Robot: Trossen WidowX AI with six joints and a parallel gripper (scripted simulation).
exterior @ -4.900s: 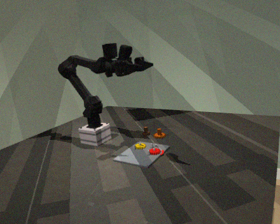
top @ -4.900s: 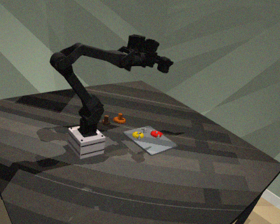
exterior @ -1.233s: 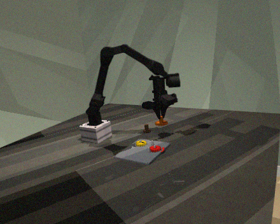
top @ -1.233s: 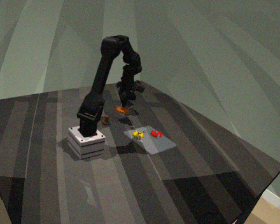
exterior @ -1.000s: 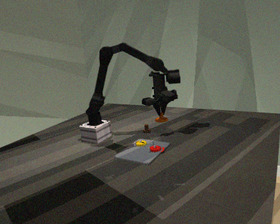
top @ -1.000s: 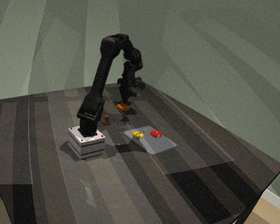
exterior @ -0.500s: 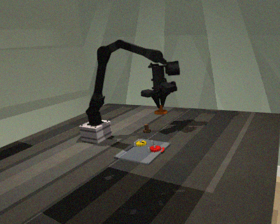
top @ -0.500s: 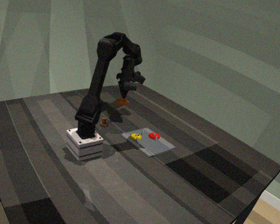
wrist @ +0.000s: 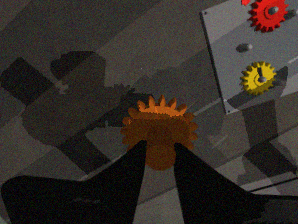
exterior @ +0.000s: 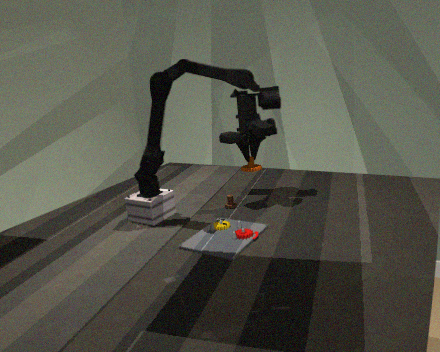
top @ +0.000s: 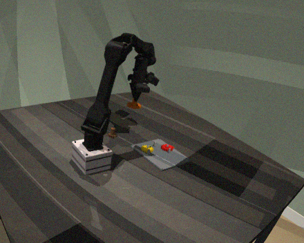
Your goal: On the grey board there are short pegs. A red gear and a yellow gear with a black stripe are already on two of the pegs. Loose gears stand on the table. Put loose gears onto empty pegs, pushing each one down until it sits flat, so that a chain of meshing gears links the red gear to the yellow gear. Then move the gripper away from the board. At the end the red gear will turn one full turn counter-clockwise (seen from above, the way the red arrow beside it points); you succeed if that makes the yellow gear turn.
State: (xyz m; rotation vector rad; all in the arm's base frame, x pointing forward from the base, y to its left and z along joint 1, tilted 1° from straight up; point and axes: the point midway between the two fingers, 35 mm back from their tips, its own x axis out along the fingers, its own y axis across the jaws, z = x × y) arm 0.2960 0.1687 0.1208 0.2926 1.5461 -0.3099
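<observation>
The red gear is 19 cm to the right of my gripper tip, 15 cm below it and 7 cm ahead of it. The rest, counted from my gripper tip: yellow gear 16 cm to the right, 15 cm below, 2 cm behind; brown gear 15 cm below, 10 cm behind, 1 cm to the left; orange gear 1 cm below.
</observation>
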